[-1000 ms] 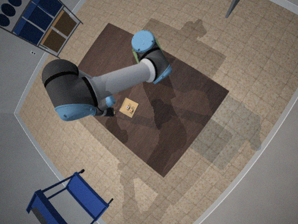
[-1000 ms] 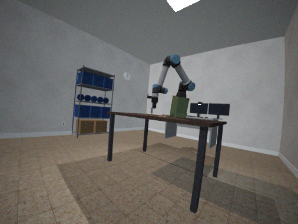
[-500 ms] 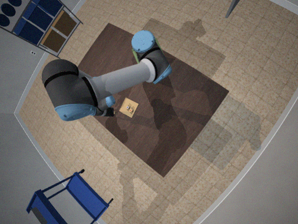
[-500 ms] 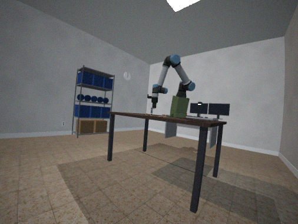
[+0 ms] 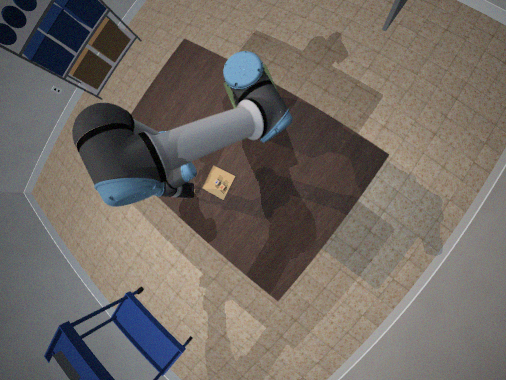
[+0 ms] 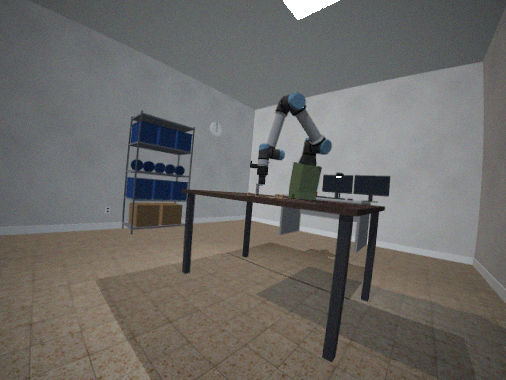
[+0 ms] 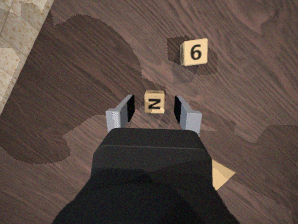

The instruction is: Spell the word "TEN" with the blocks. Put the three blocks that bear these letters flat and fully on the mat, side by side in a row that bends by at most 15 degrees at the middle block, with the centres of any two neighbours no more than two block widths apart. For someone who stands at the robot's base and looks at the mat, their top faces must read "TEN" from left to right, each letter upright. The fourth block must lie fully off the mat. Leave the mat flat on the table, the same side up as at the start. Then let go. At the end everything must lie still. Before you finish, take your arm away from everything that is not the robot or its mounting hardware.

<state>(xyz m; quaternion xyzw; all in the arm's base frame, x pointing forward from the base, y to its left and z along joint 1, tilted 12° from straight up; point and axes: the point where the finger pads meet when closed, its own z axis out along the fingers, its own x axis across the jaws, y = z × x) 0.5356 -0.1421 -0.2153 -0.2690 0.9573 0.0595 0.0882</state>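
My gripper is now 3 cm above the N block. From my hand the other things lie so: tan mat (11 cm behind, 10 cm to the left, 4 cm below).
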